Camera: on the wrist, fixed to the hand. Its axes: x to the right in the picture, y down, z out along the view.
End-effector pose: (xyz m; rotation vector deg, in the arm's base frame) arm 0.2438 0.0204 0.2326 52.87 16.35 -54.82
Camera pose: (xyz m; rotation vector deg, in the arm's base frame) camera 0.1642 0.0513 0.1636 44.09 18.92 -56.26
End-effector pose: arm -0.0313 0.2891 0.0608 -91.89 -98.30 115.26
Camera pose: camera -0.0352 0.3471 0.1539 88.10 109.01 -111.02
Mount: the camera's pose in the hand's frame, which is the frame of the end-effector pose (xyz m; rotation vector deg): -0.0232 -0.0939 -0.0519 -7.99 -2.56 -2.38
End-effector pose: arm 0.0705 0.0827 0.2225 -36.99 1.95 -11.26
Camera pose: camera 0.0269 -0.0170 0.2368 -45.26 -0.50 -12.67
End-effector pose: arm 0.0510 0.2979 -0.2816 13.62 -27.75 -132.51
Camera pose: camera 0.0232 0.3612 -0.3669 7.44 -19.54 -136.64
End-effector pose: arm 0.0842 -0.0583 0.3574 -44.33 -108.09 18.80
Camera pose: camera 0.1024 -0.1502 0.4145 -47.25 -113.48 10.92
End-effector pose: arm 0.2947 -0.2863 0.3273 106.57 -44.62 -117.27
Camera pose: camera 0.3633 -0.2077 0.2932 101.66 -34.15 -121.26
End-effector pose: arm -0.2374 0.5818 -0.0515 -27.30 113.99 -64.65
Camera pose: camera -0.2686 0.5750 0.0535 -35.10 116.65 -57.26
